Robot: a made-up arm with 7 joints.
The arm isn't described. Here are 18 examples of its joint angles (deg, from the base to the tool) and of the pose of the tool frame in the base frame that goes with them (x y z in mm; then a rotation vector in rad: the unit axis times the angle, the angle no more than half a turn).
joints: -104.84 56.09 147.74 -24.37 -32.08 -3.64 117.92
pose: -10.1 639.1 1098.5 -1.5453 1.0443 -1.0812
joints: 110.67 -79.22 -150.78 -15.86 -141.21 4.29 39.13
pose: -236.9 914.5 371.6 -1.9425 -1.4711 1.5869
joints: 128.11 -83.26 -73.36 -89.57 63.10 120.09 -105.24
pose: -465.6 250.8 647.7 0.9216 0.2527 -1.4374
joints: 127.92 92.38 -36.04 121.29 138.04 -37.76 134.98
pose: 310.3 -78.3 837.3 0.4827 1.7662 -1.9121
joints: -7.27 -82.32 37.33 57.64 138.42 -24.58 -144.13
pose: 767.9 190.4 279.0 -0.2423 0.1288 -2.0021
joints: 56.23 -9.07 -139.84 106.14 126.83 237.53 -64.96
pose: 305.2 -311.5 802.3 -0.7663 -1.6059 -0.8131
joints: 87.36 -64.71 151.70 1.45 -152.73 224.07 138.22
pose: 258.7 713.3 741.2 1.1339 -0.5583 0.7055
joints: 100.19 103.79 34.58 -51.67 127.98 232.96 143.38
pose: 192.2 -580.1 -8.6 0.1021 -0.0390 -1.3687
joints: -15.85 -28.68 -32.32 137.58 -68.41 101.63 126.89
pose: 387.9 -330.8 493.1 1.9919 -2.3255 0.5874
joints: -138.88 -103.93 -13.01 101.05 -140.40 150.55 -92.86
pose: -268.6 -218.7 -36.4 1.6656 1.3598 1.4480
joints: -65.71 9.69 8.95 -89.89 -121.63 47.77 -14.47
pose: -225.2 470.5 744.4 -1.2592 -1.6490 0.4652
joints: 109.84 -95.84 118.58 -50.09 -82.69 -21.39 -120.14
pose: 194.2 779.0 148.4 0.0173 -2.3260 0.6399
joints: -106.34 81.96 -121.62 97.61 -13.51 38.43 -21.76
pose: -322.1 646.5 204.3 -0.7663 -2.3539 1.2536
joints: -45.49 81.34 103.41 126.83 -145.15 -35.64 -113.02
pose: 11.8 464.5 274.7 -0.1670 -0.9909 -1.2543
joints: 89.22 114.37 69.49 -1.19 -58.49 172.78 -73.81
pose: 168.9 -684.0 59.6 0.4866 2.9134 0.4932
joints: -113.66 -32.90 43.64 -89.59 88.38 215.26 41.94
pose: -238.7 21.6 1037.6 1.7435 -1.2751 -0.0174
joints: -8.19 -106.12 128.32 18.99 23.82 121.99 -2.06
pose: 782.4 -90.2 186.4 -0.4401 2.1212 -0.4190
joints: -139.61 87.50 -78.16 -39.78 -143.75 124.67 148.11
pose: 653.2 355.9 582.2 -0.9980 0.7845 -0.7909
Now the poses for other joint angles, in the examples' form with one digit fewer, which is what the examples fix.
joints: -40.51 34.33 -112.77 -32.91 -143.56 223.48 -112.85
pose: -104 229 1083 -0.398 -2.110 1.701
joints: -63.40 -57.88 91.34 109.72 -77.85 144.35 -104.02
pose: 403 -196 760 -0.120 0.987 1.876
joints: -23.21 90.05 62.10 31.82 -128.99 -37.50 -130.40
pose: -828 426 439 1.330 -0.353 0.195
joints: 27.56 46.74 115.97 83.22 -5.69 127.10 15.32
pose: -579 -30 763 0.247 -1.373 -0.645
